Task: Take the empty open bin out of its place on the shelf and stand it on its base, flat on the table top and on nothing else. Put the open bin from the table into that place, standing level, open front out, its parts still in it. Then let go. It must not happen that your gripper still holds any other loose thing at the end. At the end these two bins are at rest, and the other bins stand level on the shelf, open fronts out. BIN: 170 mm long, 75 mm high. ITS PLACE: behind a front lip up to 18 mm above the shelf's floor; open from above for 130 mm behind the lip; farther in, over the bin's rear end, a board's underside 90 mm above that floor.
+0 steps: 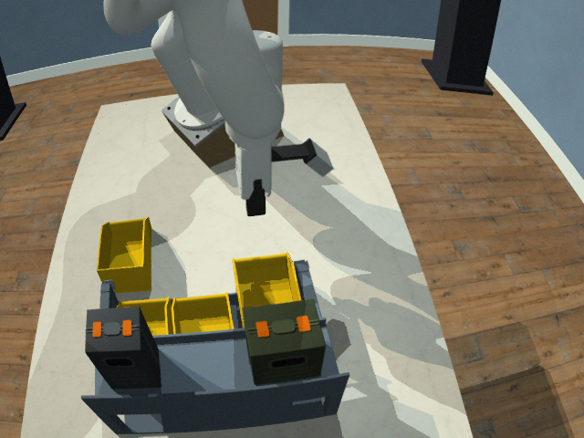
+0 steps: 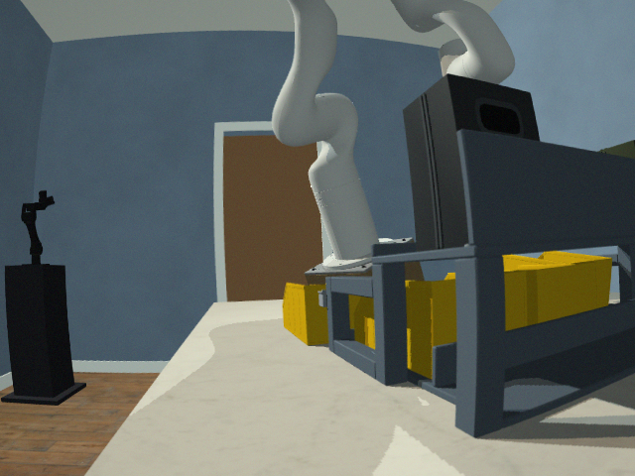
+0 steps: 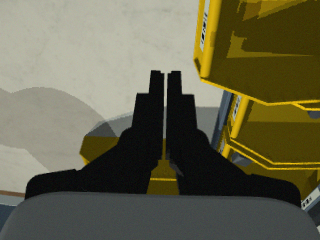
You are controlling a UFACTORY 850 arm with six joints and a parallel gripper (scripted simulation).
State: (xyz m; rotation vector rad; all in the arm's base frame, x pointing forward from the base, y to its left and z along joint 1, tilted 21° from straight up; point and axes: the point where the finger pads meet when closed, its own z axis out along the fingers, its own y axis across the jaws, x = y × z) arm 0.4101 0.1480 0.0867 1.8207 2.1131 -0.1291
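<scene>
Right now my hand is 9 cm short of the shelf lip, 10 cm to the left of it and 15 cm above it. From my hand the other things lie so: dark grey case: 29 cm ahead, 20 cm to the right; green case: 27 cm ahead, 3 cm to the left, 1 cm below.
</scene>
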